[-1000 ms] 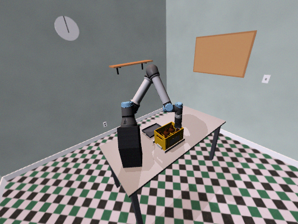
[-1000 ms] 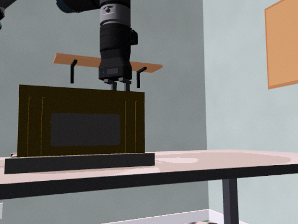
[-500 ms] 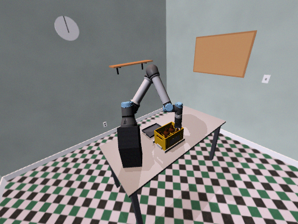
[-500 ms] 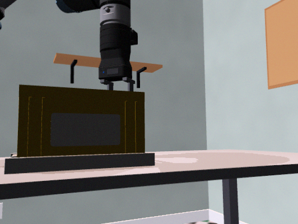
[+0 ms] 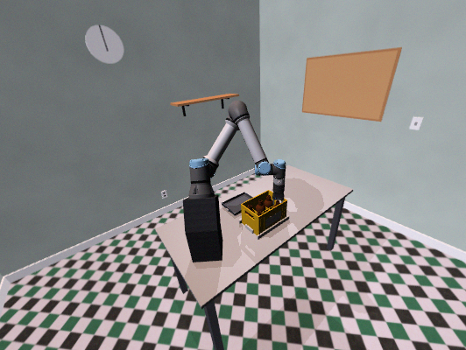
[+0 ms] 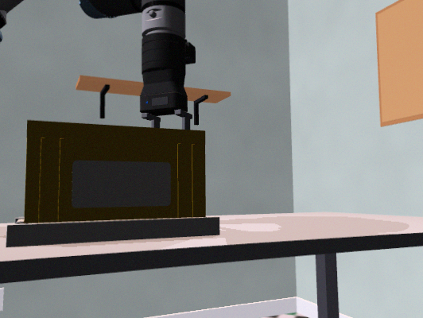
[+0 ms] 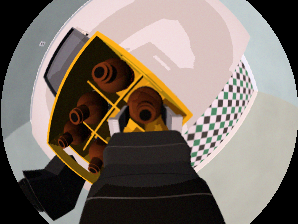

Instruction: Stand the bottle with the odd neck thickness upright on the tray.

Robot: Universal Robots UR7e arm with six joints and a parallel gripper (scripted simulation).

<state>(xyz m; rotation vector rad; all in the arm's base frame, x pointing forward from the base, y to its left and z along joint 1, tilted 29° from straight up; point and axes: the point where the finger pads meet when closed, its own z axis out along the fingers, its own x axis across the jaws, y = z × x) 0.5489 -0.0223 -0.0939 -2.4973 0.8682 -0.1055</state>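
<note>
Now: the brown bottle 10 mm behind my hand, 90 mm to the left of it and 70 mm below it. The rest, counted from my hand: dark tray: 150 mm behind, 310 mm to the left, 150 mm below; crate: 100 mm behind, 30 mm to the left, 80 mm below.
</note>
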